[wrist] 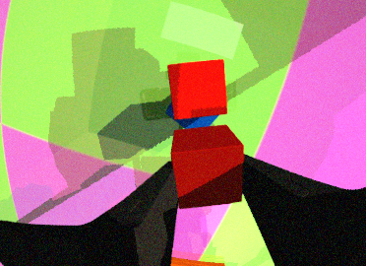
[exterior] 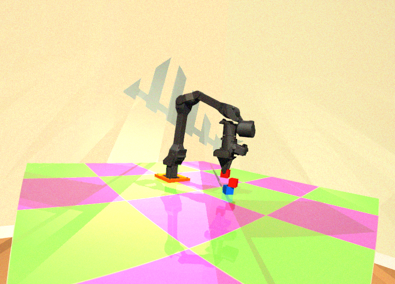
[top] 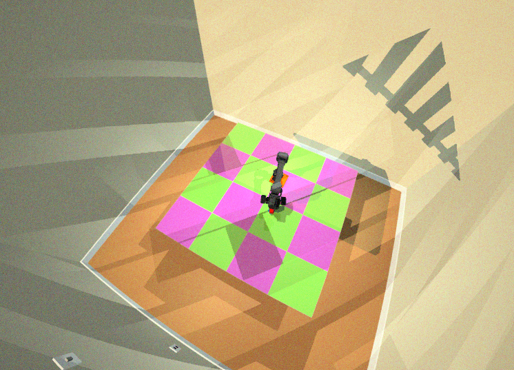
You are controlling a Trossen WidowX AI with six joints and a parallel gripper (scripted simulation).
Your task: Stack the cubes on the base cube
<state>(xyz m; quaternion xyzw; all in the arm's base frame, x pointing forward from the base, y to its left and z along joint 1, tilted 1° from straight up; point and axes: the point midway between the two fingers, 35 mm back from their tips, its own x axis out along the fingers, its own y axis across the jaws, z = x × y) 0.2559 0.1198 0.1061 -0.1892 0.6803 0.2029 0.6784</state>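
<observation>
The red cube lies 30 mm ahead of my gripper tip, 20 mm to the left of it and 40 mm below it. Also, from my gripper tip: blue base cube (20 mm ahead, 10 mm to the left, 70 mm below).
</observation>
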